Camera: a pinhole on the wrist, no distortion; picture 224 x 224 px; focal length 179.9 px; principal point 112.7 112.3 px. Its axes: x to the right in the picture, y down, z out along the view. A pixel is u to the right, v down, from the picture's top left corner.
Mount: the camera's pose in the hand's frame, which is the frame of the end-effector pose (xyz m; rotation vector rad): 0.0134 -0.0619 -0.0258 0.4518 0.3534 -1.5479
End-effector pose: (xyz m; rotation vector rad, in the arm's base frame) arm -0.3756 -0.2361 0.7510 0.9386 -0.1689 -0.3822
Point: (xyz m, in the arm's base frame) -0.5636 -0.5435 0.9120
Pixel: 22 90
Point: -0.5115 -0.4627 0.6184
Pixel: 184 89
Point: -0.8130 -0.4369 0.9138
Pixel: outside the picture
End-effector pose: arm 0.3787 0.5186 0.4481 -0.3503 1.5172 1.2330
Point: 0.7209 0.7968 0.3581
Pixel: 71 143
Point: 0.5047 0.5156 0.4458
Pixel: 88 20
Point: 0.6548 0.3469 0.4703
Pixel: outside the picture
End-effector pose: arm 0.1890 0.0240 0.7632 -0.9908 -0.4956 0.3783
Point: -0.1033 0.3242 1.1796
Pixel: 56 122
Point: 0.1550 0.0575 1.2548
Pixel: 180 161
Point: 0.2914 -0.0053 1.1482
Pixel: outside the picture
